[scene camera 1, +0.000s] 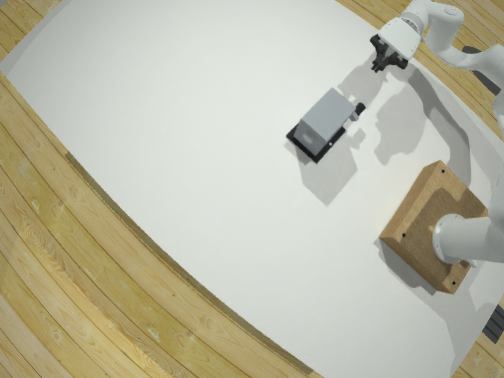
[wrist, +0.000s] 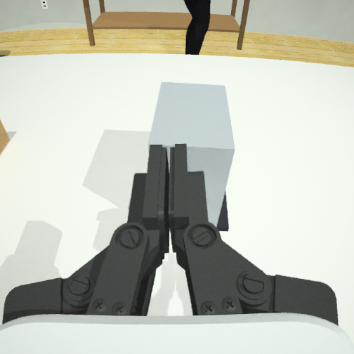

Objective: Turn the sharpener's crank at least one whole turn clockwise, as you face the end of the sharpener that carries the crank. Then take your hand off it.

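Seen in the pictures: gripper, fingertip midpoint: (scene camera 1: 376,68); arm's base at its link origin: (scene camera 1: 451,238).
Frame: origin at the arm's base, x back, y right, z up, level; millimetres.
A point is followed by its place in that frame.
The sharpener is a grey box (scene camera 1: 327,114) @[x -441, y -16, z 46 mm] (wrist: 192,115) on a black base (scene camera 1: 316,159) @[x -396, y -71, z -74 mm] (wrist: 223,215). In the scene view it stands right of the middle of the table. Its crank (scene camera 1: 354,116) @[x -393, y 60, z -11 mm] is on the end at the upper right, with a black handle (scene camera 1: 360,107) @[x -396, y 92, z -11 mm] pointing to the upper right. In the wrist view my fingers hide the crank. My gripper (scene camera 1: 376,69) @[x -424, y 133, z 103 mm] (wrist: 170,166) is shut and empty. In the scene view it shows above and to the right of the crank handle, apart from it. In the wrist view the fingertips overlap the near edge of the box.
The white table (scene camera 1: 175,125) @[x -725, y -241, z -82 mm] bears a wooden block (scene camera 1: 411,212) @[x -138, y -31, z 1 mm] under the arm's base, at the right in the scene view. In the wrist view a brown shelf (wrist: 150,21) and a black upright shape (wrist: 196,27) stand beyond the table.
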